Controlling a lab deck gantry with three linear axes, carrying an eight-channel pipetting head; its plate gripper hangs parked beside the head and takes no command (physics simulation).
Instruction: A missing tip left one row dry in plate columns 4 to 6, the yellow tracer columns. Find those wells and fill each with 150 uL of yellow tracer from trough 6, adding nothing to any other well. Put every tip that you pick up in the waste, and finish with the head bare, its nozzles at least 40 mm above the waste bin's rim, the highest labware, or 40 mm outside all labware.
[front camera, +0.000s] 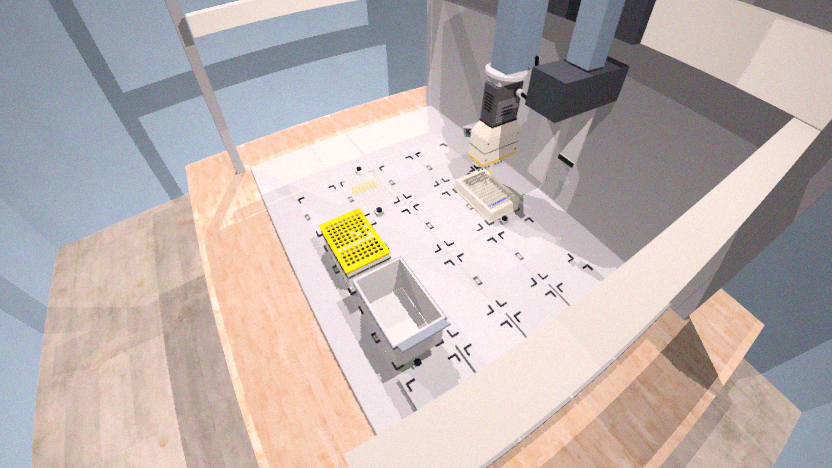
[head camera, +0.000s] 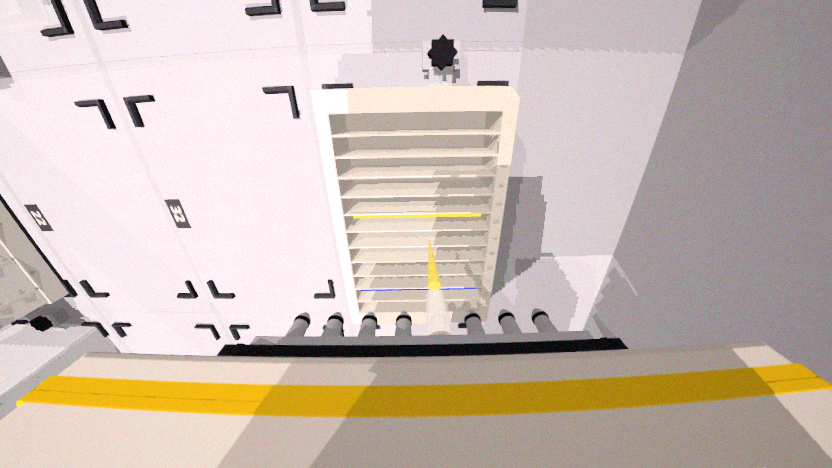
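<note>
The pipetting head (front camera: 493, 142) (head camera: 416, 439) is over the trough reservoir (front camera: 501, 215) (head camera: 416, 100). One tip (front camera: 490, 169) (head camera: 433, 279) is on its fifth nozzle from the left in the head view, with yellow liquid in the lower part. The other nozzles are bare. Trough 6 shows a yellow strip (head camera: 417, 215). The tip's exact height is unclear. The plate (front camera: 364, 186) shows yellow wells, too small to tell which are dry. The yellow tip rack (front camera: 354, 239) stands beside the waste bin (front camera: 433, 335). The parked plate gripper (front camera: 549, 165) hangs empty, open, partly hard to see.
A blue strip (front camera: 498, 201) (head camera: 417, 288) shows in another trough. The dark gripper block (front camera: 576, 87) is right of the head. A pale frame beam (front camera: 581, 314) crosses the front. A black knob (front camera: 379, 210) stands between the plate and the tip rack.
</note>
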